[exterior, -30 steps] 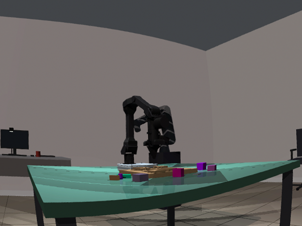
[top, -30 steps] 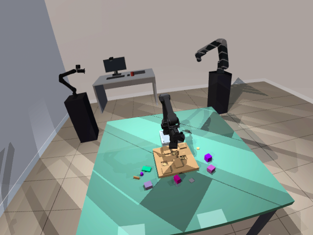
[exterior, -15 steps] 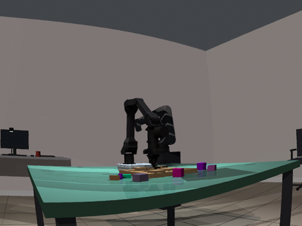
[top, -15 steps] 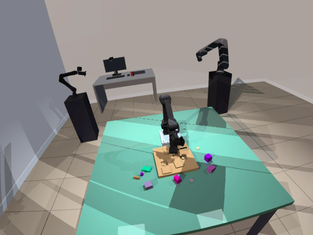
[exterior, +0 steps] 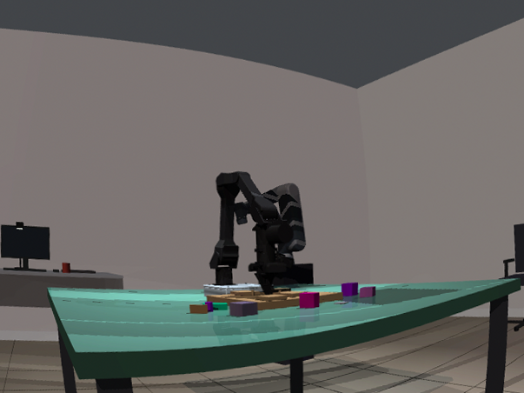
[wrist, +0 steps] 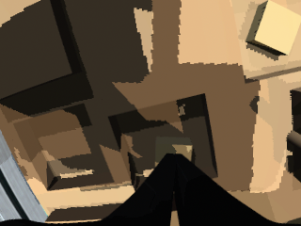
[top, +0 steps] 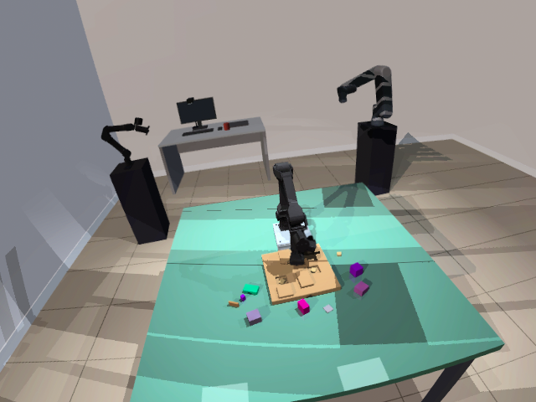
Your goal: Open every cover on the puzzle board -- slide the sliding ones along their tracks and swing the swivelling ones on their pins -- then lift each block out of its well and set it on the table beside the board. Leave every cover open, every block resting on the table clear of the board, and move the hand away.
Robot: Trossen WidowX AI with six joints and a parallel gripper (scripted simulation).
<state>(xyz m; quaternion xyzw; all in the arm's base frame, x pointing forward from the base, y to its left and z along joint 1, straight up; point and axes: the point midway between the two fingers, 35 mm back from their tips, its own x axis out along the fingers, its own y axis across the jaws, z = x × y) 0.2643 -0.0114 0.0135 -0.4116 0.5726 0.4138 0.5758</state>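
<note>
Now: gripper tip 50 mm short of the tan puzzle board and 10 mm to the left of it. Round my gripper tip: grey tile (280 mm ahead, 40 mm to the left, 20 mm below); then magenta block (250 mm ahead, 50 mm to the right); then green block (240 mm to the right, 80 mm ahead, 10 mm below).
</note>
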